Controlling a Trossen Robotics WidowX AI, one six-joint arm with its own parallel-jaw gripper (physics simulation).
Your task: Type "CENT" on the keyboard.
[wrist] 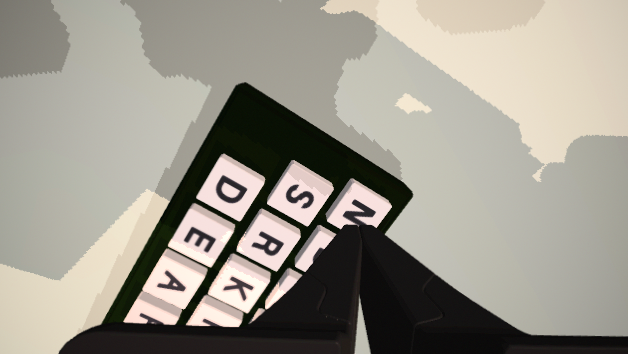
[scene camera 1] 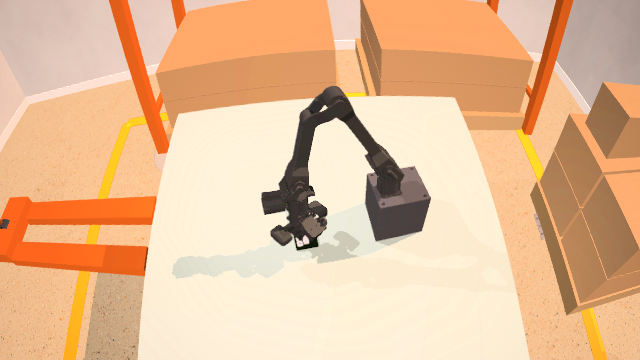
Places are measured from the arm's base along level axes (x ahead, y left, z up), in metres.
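Pixels of known places: gripper, between the fingertips: [wrist: 357, 238] [scene camera 1: 300, 240]; arm's base, origin of its link: [scene camera 1: 389, 189].
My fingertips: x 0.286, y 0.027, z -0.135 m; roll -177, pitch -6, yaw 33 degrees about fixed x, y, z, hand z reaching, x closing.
Observation:
For each thing: its middle in the pictures, then the offset to it from my fingertips. Level surfaces: height alone.
- dark green keyboard, middle of its body: [scene camera 1: 301, 220] dx -0.018, dy -0.089, dz -0.025 m
- N key, middle of its body: [wrist: 358, 210] dx +0.002, dy +0.003, dz -0.018 m
- E key, middle of its body: [wrist: 202, 235] dx -0.039, dy -0.033, dz -0.018 m
- D key, middle of its body: [wrist: 231, 187] dx -0.039, dy -0.012, dz -0.018 m
- S, middle of its body: [wrist: 300, 193] dx -0.018, dy -0.002, dz -0.018 m
- R, middle of its body: [wrist: 268, 240] dx -0.018, dy -0.023, dz -0.018 m
- A, middle of its body: [wrist: 175, 279] dx -0.039, dy -0.053, dz -0.018 m
- K, middle of its body: [wrist: 239, 283] dx -0.018, dy -0.043, dz -0.018 m
- table, height of its surface: dz -0.033 m
The dark green keyboard [scene camera 1: 313, 246] [wrist: 280, 127] lies on the table, mostly hidden under the arm in the scene view. In the wrist view it lies slanted, with white letter keys. The N key [wrist: 361, 200] is at its right end corner, the E key [wrist: 201, 237] on the left row below the D key [wrist: 231, 187]. C and T do not show. My gripper [wrist: 357, 238] is shut and empty. Its tips overlap the lower edge of the N key in the wrist view; whether they touch it cannot be told. The fingers hide keys beside and below N.
The S [wrist: 301, 192], R [wrist: 269, 241], A [wrist: 175, 280] and K [wrist: 240, 283] keys stand near E and N. The arm's dark base box [scene camera 1: 400, 217] is on the table [scene camera 1: 325, 320], right of the gripper. Orange forks [scene camera 1: 90, 211] are left of the table; large boxes [scene camera 1: 250, 50] stand behind it.

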